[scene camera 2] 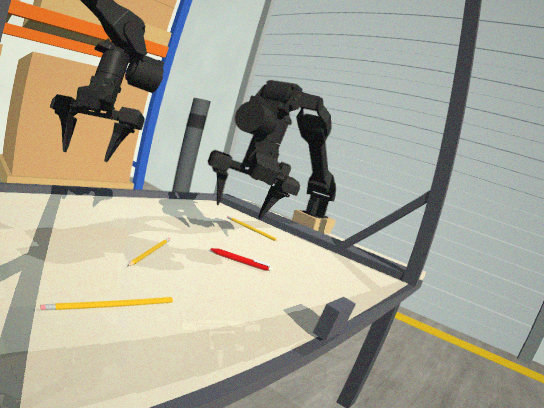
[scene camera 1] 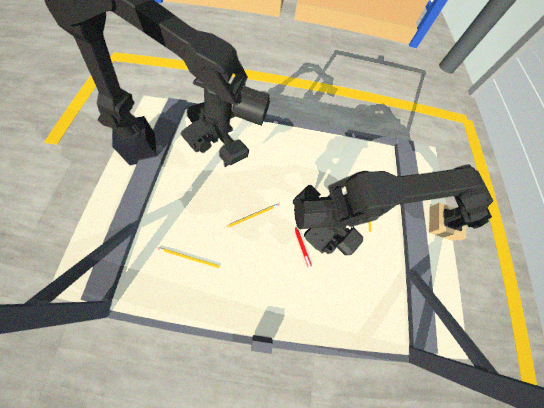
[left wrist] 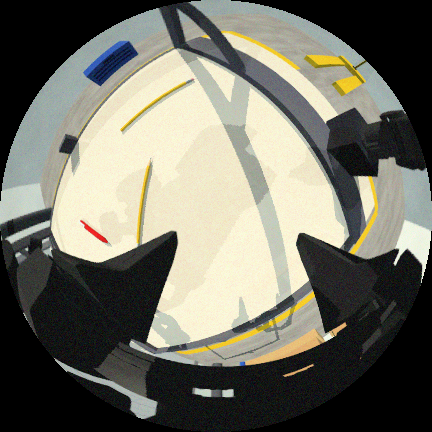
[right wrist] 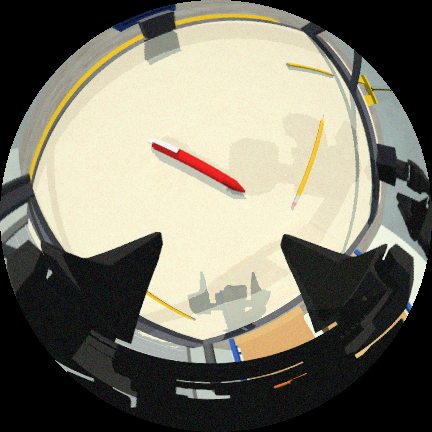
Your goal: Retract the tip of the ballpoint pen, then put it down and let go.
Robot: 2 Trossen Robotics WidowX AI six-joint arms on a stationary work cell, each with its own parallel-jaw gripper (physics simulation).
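Places are measured from the left arm's base along level axes (x ahead, y left, z up), in centimetres.
Where they show: left gripper, fingertip midpoint: [scene camera 2: 84, 156] [scene camera 1: 216, 154] [left wrist: 240, 238] [right wrist: 396, 199]; right gripper, fingertip midpoint: [scene camera 2: 238, 211] [right wrist: 224, 240]; left arm's base at its link origin: [scene camera 1: 128, 130] [left wrist: 368, 140]; right arm's base at its link origin: [scene camera 2: 315, 214] [scene camera 1: 452, 219].
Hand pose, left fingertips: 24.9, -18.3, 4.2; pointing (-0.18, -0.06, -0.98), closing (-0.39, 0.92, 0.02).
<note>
Each offset is from my left fingertips to the centre of the thing, as dx, dy, dz. Level surfaces: height alone.
A red ballpoint pen {+18.6, -28.2, -14.1} [scene camera 1: 302, 245] [scene camera 2: 239, 258] [left wrist: 94, 231] [right wrist: 202, 167] with a white clip lies flat on the white table top {dz -14.8} [scene camera 1: 240, 295] [scene camera 2: 165, 345]. In the right wrist view its clip end is at the upper left and its cone end at the lower right. Whether the writing tip is out is too small to tell. My right gripper [scene camera 1: 334, 247] [scene camera 2: 239, 211] [right wrist: 224, 240] is open and empty, above the table near the pen. My left gripper [scene camera 1: 216, 150] [scene camera 2: 86, 156] [left wrist: 240, 238] is open and empty, high above the table, farther from the pen.
One yellow pencil {+6.2, -14.8, -14.5} [scene camera 1: 252, 215] [scene camera 2: 150, 252] [left wrist: 144, 200] [right wrist: 311, 160] lies near the pen. Another pencil {-14.6, -22.5, -14.5} [scene camera 1: 190, 257] [scene camera 2: 115, 303] [left wrist: 155, 102] lies farther left in scene camera 1. A third pencil {+45.8, -21.0, -14.5} [scene camera 2: 255, 230] is partly hidden by the right arm in scene camera 1. A dark frame edges the table.
</note>
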